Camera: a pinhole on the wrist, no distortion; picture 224 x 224 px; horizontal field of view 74.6 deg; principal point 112.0 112.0 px. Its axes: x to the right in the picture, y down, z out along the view. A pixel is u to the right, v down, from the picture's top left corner.
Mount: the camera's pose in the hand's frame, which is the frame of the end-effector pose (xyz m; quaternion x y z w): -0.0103 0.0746 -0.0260 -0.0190 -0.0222 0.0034 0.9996
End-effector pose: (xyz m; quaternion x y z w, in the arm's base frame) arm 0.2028 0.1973 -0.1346 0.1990 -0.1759 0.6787 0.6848
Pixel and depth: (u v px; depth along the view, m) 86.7 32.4 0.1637
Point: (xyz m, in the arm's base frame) 0.2141 0.0871 -0.0381
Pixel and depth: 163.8 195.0 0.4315
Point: -0.1187 0.0955 0.2840
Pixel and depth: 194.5 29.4 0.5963
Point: 0.4602 0.1496 0.5231
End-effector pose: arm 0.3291 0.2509 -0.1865 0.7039 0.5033 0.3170 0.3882
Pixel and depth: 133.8 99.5 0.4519
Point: 0.7243 0.1780 -0.3516
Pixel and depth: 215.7 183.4 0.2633
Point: 0.6766 0.3106 -0.1120
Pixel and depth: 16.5 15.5 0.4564
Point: 0.4953 -0.1164 -0.5990
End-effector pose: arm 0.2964 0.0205 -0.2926 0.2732 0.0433 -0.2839 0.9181
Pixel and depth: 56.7 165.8 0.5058
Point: 0.2254 0.0792 0.2847
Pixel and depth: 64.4 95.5 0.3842
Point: 0.1678 -0.0592 0.0640
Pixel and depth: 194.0 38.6 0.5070
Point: 0.3826 -0.4770 -0.0010
